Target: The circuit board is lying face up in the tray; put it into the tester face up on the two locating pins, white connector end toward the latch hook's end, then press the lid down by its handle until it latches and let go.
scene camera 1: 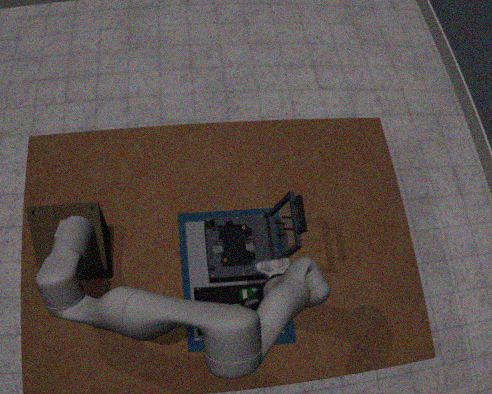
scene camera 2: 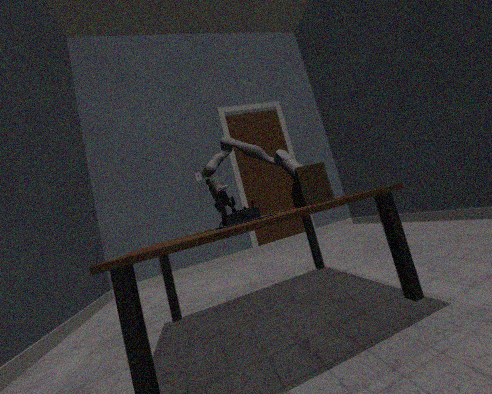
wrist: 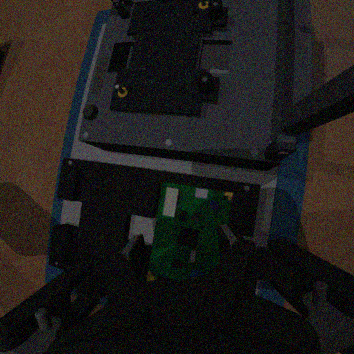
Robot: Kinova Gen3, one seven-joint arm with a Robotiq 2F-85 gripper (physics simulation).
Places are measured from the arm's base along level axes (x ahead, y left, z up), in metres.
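Pixels of known places: gripper, fingertip midpoint: (scene camera 1: 255,300) (wrist: 180,240); arm's base, origin of the base link: (scene camera 1: 77,232) (scene camera 2: 302,177).
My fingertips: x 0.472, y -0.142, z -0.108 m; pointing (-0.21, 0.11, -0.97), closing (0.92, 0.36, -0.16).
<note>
For each thing: its top centre in the pictures, then the offset to it from my fingertips. "spot": a spot on its surface instead.
- green circuit board, middle of its top: (wrist: 185,242) (scene camera 1: 254,306) 0.036 m down, 0.000 m ahead, 0.010 m right
- black tray, surface spot: (wrist: 110,185) (scene camera 1: 218,295) spot: 0.046 m down, 0.098 m back, 0.023 m left
- blue-edged base, surface spot: (wrist: 75,120) spot: 0.062 m down, 0.185 m back, 0.093 m left
The green circuit board (scene camera 1: 248,293) (wrist: 187,225) lies face up in the black tray (scene camera 1: 210,295) (wrist: 110,185), at its right part in the wrist view; its lower end is hidden by the gripper. My gripper (wrist: 180,240) is open and low over the board, one fingertip at each long side, with nothing held; in scene camera 2 the gripper (scene camera 2: 223,220) is small and dark. The tester (scene camera 1: 215,267) (wrist: 245,90) stands beside the tray, its dark nest (scene camera 1: 235,245) (wrist: 165,60) bare, with gold-ringed pins. Its lid (scene camera 1: 301,215) (wrist: 325,102) stands raised at the hinge side.
Tester and tray sit on a blue-edged base (scene camera 1: 183,260) (wrist: 75,120) on the wooden table (scene camera 1: 150,170) (scene camera 2: 185,243). A brown box-like block (scene camera 1: 65,210) (scene camera 2: 315,182) stands by the arm's base. The raised lid rises close to my gripper's right side in the wrist view.
</note>
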